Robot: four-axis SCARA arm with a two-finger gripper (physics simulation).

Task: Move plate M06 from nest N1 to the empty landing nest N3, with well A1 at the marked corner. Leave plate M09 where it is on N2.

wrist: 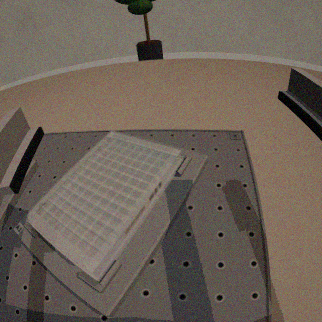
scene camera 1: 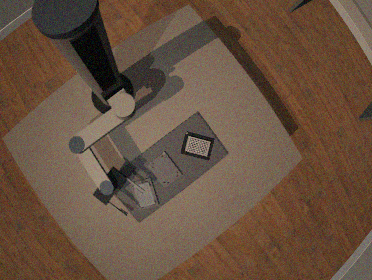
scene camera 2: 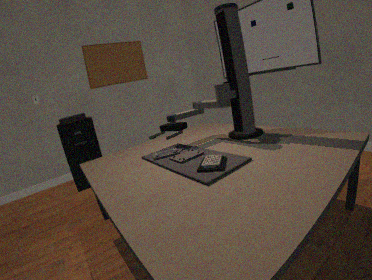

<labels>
A grey perforated deck [scene camera 1: 191,168]: 1.35 m from the lens.
</labels>
